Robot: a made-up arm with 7 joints. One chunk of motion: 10 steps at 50 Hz.
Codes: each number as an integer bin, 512 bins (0 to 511) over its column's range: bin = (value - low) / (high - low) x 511, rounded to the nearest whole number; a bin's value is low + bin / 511 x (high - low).
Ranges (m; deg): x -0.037..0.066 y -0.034..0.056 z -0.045..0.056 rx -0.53..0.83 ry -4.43..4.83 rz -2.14..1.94
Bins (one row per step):
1: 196 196 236 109 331 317
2: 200 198 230 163 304 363
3: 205 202 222 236 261 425
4: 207 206 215 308 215 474
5: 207 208 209 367 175 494
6: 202 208 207 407 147 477
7: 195 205 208 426 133 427
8: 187 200 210 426 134 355
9: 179 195 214 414 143 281
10: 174 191 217 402 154 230
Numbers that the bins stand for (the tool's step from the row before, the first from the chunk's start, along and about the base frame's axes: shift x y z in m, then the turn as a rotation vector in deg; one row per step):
1: 0.00251 0.00052 0.00165 -0.240 1.568 0.391
2: 0.00331 0.00087 0.00046 -0.096 1.079 0.758
3: 0.00432 0.00158 -0.00112 0.098 0.300 1.253
4: 0.00472 0.00228 -0.00250 0.290 -0.534 1.645
5: 0.00472 0.00263 -0.00369 0.447 -1.259 1.804
6: 0.00372 0.00263 -0.00409 0.553 -1.766 1.669
7: 0.00231 0.00211 -0.00389 0.604 -2.020 1.269
8: 0.00069 0.00123 -0.00349 0.604 -2.002 0.694
9: -0.00092 0.00034 -0.00270 0.572 -1.839 0.104
10: -0.00193 -0.00036 -0.00211 0.540 -1.639 -0.304

